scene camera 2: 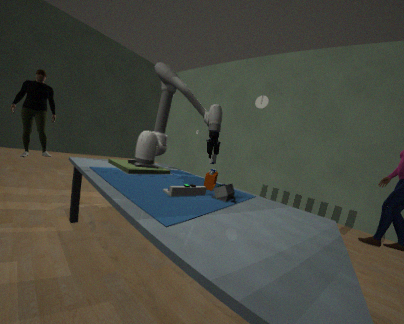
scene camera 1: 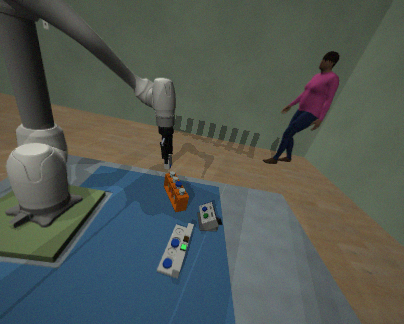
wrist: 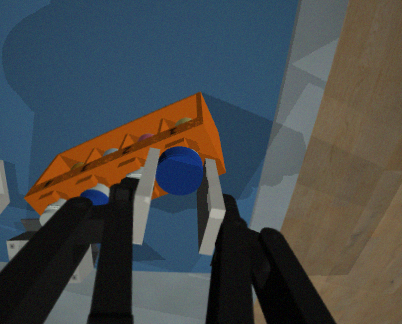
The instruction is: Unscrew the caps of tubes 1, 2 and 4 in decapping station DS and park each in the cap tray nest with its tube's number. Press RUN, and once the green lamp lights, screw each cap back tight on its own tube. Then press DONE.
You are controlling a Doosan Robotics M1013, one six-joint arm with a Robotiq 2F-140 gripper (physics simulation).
Labels:
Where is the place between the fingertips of my gripper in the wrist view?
At 179, 171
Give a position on a small grey box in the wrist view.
87, 264

